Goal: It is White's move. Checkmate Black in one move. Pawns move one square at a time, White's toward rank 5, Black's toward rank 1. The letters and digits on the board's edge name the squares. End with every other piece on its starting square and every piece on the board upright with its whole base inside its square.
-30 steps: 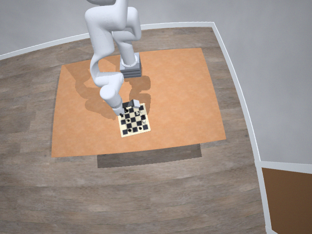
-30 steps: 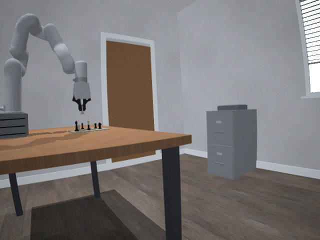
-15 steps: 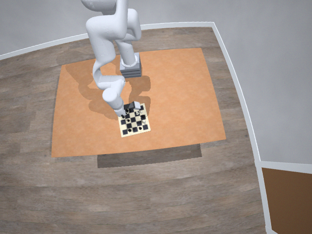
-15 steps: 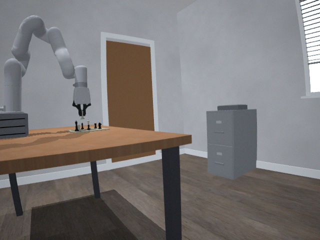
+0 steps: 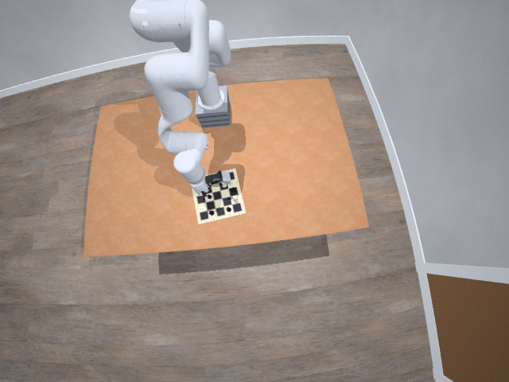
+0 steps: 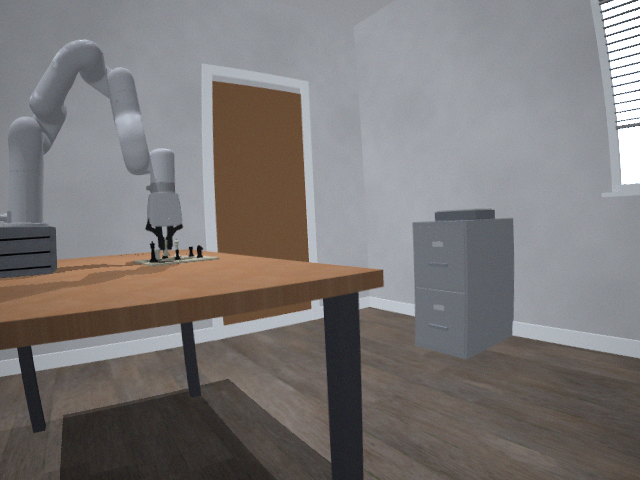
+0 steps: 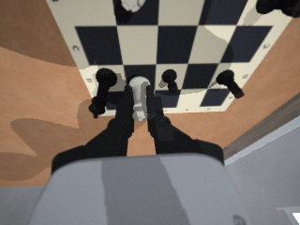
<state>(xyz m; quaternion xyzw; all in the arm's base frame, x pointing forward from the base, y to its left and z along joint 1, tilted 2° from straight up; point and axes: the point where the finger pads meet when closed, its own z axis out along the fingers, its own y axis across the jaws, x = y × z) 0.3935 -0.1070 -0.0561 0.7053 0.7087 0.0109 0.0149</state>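
Right now my hand is 4 cm past the black piece and 2 cm above it. Also, from my hand: small chessboard 4 cm ahead, 4 cm to the left, 6 cm below; then white piece 8 cm ahead, 12 cm to the left, 2 cm below.
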